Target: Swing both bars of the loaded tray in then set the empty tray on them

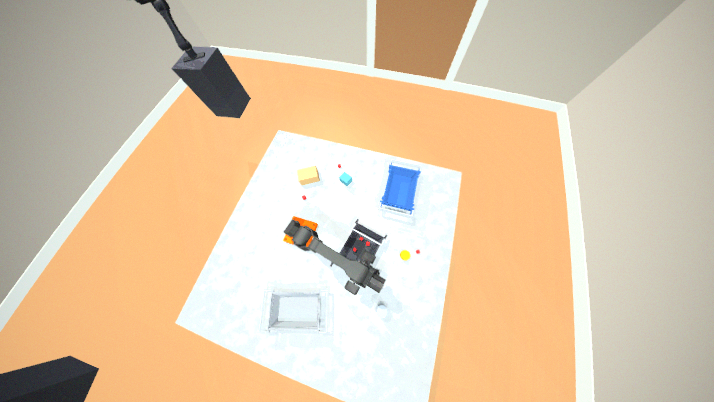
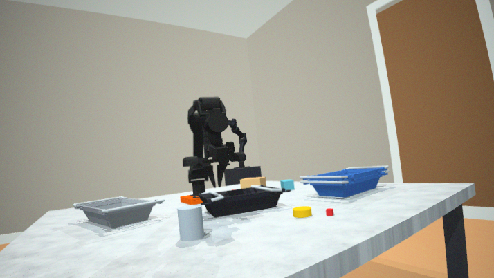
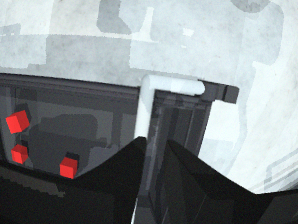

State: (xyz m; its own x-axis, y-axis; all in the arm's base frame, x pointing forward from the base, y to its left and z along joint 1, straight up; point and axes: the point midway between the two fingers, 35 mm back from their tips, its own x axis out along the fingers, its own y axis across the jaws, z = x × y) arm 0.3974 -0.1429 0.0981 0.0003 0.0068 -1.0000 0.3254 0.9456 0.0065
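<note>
The grey tray lies 28 cm behind my gripper tip, 24 cm to the right of it and 4 cm below it. From my gripper tip the other things lie so: cyan cube: 19 cm behind, 51 cm to the left, 7 cm below; grey cylinder: 13 cm ahead, 16 cm to the right, 5 cm below; yellow disc: 21 cm ahead, 13 cm to the left, 8 cm below.
</note>
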